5 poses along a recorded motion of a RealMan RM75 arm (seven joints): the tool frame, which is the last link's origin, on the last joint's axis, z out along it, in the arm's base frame.
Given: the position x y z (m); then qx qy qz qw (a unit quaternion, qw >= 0).
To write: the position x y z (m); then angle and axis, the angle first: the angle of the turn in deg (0 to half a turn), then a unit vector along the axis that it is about. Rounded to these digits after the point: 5 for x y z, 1 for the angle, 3 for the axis.
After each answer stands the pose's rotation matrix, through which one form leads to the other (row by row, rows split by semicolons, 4 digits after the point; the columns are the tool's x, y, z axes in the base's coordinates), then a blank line. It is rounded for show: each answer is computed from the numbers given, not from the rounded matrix.
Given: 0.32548 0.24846 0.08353 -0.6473 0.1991 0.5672 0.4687
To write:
0.32548 0.24846 0.08353 124.1 -0.733 0.225 0.642
0.2773 -0.7894 -0.5476; 0.2739 -0.4814 0.8326; -0.9209 -0.3809 0.0828

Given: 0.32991 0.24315 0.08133 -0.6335 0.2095 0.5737 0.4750
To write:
0.32991 0.24315 0.08133 123.3 -0.720 0.238 0.652
0.2539 -0.8105 -0.5279; 0.2796 -0.4610 0.8422; -0.9259 -0.3615 0.1095

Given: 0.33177 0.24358 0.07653 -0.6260 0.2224 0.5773 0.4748
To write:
0.33177 0.24358 0.07653 123.3 -0.711 0.253 0.656
0.2346 -0.8266 -0.5116; 0.2697 -0.4502 0.8512; -0.9339 -0.3377 0.1174

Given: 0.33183 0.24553 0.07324 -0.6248 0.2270 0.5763 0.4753
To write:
0.33183 0.24553 0.07324 123.2 -0.710 0.258 0.655
0.2326 -0.8315 -0.5044; 0.2642 -0.4451 0.8556; -0.9360 -0.3323 0.1161

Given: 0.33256 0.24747 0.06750 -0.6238 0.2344 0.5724 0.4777
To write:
0.33256 0.24747 0.06750 122.9 -0.710 0.267 0.652
0.2348 -0.8394 -0.4902; 0.2545 -0.4337 0.8644; -0.9382 -0.3277 0.1118

